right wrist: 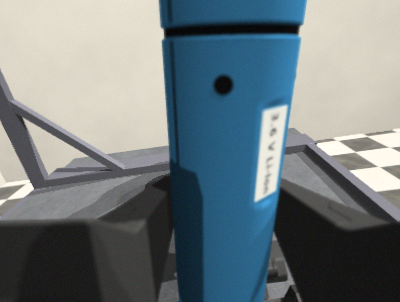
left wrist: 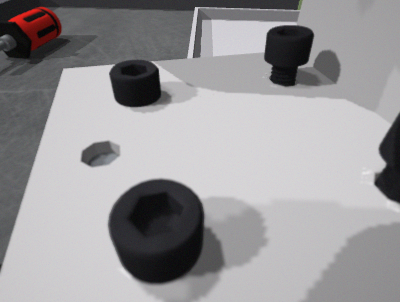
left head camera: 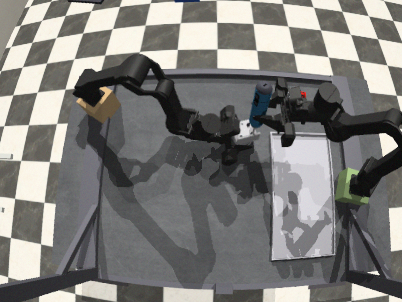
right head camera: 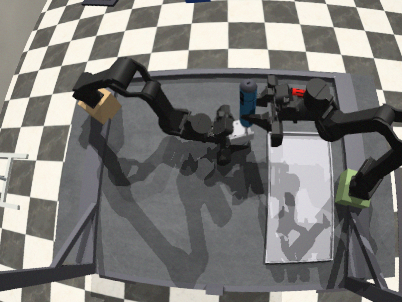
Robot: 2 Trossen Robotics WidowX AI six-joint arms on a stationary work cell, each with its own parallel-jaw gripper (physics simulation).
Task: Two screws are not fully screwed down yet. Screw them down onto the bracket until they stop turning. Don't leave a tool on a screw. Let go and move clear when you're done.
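Pixels of known places: right gripper, fingertip midpoint: (right wrist: pixel 219 183) (left head camera: pixel 252 110) (right head camera: pixel 240 109); left arm's base, link origin: (left head camera: pixel 93 96) (right head camera: pixel 93 98); right arm's base, link origin: (left head camera: pixel 358 185) (right head camera: pixel 358 187).
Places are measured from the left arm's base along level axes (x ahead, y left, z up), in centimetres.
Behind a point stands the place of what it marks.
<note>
The white bracket (left head camera: pixel 245 130) @(y 16.8, x 49.3, z -4.1 cm) (right head camera: pixel 241 131) @(y 16.6, x 49.8, z -4.0 cm) (left wrist: pixel 280 145) @(y 15.7, x 49.2, z -4.0 cm) lies flat, gripped by my left gripper (left head camera: pixel 238 132) (right head camera: pixel 233 132). In the left wrist view, one black screw (left wrist: pixel 288 47) @(y 16.5, x 51.2, z -3.1 cm) stands raised with thread showing. A far-left screw (left wrist: pixel 135 84) @(y 18.6, x 48.7, z -3.5 cm) and a near screw (left wrist: pixel 156 230) show no thread. A hole (left wrist: pixel 100 154) @(y 18.3, x 47.4, z -4.3 cm) is empty. A black part at the right edge is cut off; I cannot tell what it is. My right gripper (left head camera: pixel 261 112) @(y 16.4, x 49.8, z 11.7 cm) (right head camera: pixel 249 111) @(y 16.4, x 49.8, z 11.7 cm) (right wrist: pixel 219 183) @(y 16.4, x 49.8, z 11.7 cm) is shut on a blue electric screwdriver (left head camera: pixel 261 102) @(y 16.1, x 51.6, z 18.4 cm) (right head camera: pixel 248 102) @(y 16.3, x 52.0, z 17.8 cm) (right wrist: pixel 230 130) @(y 18.7, x 52.9, z 15.6 cm), held roughly upright above the bracket. Its bit's contact is unclear.
A red screwdriver (left head camera: pixel 303 94) @(y 42.4, x 60.2, z -7.8 cm) (right head camera: pixel 298 92) @(y 41.5, x 58.7, z -7.9 cm) (left wrist: pixel 37 30) @(y 40.4, x 58.3, z -8.8 cm) lies behind, near my right gripper. A white tray (left head camera: pixel 271 200) @(y 3.5, x 67.9, z -9.5 cm) (right head camera: pixel 267 200) @(y 3.9, x 67.8, z -9.0 cm) (left wrist: pixel 250 9) @(y 28.5, x 78.2, z -9.0 cm) lies at the right. A tan block (left head camera: pixel 102 107) @(y -1.3, x 5.0, z -1.7 cm) (right head camera: pixel 103 108) @(y -0.8, x 5.0, z -2.3 cm) and a green block (left head camera: pixel 347 187) @(y 18.5, x 87.8, z -3.7 cm) (right head camera: pixel 347 189) @(y 18.6, x 88.0, z -3.7 cm) sit at the arm bases.
</note>
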